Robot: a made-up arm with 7 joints.
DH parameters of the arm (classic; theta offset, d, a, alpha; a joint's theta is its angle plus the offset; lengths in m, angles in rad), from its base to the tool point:
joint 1: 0 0.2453 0 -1.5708
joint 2: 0 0 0 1.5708
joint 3: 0 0.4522 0.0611 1.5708
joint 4: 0 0 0.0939 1.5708
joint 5: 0 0.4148 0 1.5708
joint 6: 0 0 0.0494 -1.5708
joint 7: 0 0.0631 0 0
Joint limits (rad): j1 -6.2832..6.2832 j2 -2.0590..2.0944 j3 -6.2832..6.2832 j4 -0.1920..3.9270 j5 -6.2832..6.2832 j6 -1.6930..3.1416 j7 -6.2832..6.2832
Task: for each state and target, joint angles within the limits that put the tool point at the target. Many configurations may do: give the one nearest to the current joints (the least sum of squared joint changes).
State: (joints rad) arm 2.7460 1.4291 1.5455 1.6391 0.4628 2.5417 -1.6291
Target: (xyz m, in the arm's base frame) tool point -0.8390 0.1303 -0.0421
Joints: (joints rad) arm 2.6477 1.8980 1.3867 2.5614 0.5593 1.7303 -1.6291
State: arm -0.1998 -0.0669 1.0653 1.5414 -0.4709 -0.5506 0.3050
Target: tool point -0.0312 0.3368 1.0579
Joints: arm -0.0527 -0.3041 0.9599 2.0184 -0.4176 -0.5874 0.3050
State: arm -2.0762 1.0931 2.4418 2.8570 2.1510 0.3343 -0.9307
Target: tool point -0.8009 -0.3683 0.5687
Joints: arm -2.6888 1.1646 2.4077 3.2051 2.1467 0.3623 -0.9307
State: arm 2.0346 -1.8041 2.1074 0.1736 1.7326 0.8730 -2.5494
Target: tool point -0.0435 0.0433 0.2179
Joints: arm 1.9649 -1.9744 2.1007 -0.1920 1.0619 1.0923 -2.5494
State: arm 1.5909 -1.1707 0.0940 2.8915 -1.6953 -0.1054 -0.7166
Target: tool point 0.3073 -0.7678 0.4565
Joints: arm 1.9779 -1.0443 0.2001 3.6080 -1.6473 -0.3454 -0.7166
